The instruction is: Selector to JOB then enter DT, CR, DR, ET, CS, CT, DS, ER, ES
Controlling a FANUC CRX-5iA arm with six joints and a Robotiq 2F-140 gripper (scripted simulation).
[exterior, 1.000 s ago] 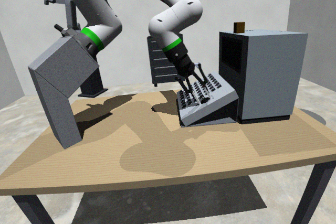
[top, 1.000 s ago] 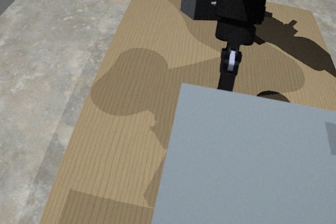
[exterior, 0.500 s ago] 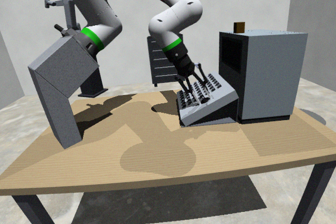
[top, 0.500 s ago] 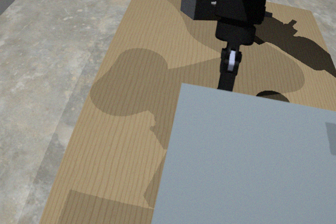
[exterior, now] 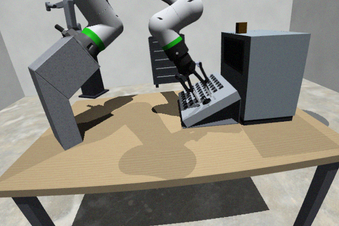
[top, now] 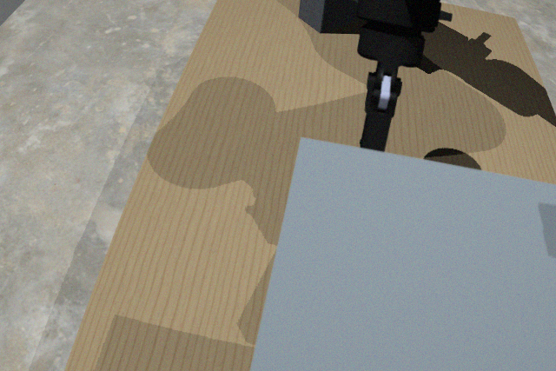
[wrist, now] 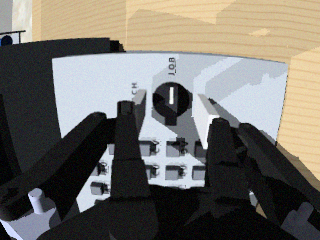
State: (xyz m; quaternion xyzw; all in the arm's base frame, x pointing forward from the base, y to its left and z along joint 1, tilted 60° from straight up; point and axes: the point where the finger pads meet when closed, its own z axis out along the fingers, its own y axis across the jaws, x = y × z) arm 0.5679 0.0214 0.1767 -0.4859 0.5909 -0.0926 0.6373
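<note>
My hand is 2 cm short of the black selector knob and 3 cm above it. Also, from my hand: sloped keypad: 12 cm to the left, 8 cm below.
</note>
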